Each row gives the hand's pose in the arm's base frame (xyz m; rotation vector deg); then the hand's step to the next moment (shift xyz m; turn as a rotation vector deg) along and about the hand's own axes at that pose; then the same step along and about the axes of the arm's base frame.
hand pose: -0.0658 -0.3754 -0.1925 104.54 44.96 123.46
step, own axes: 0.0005 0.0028 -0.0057 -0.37 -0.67 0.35
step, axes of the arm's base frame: -0.0051 -0.0036 0.0014 0.30 0.47 -0.63
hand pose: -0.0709 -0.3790 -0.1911 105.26 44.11 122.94
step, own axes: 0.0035 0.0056 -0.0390 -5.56 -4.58 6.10
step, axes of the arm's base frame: -0.0374 -0.0127 0.0026 6.21 2.68 -6.58
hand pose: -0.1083 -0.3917 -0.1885 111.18 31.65 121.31
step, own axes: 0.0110 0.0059 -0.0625 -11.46 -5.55 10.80
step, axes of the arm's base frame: -0.0625 -0.0089 0.0087 11.40 1.78 -12.07
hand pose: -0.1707 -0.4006 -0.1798 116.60 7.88 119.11
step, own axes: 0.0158 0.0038 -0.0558 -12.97 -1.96 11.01
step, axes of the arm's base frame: -0.0561 0.0051 0.0145 11.28 -2.06 -12.72
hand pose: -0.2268 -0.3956 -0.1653 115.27 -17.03 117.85
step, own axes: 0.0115 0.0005 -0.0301 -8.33 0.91 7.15
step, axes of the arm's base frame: -0.0289 0.0094 0.0107 6.63 -3.41 -8.11
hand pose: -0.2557 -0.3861 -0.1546 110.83 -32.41 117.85
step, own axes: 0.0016 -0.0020 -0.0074 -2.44 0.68 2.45
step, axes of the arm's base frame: -0.0058 0.0050 0.0015 2.08 -1.53 -2.40
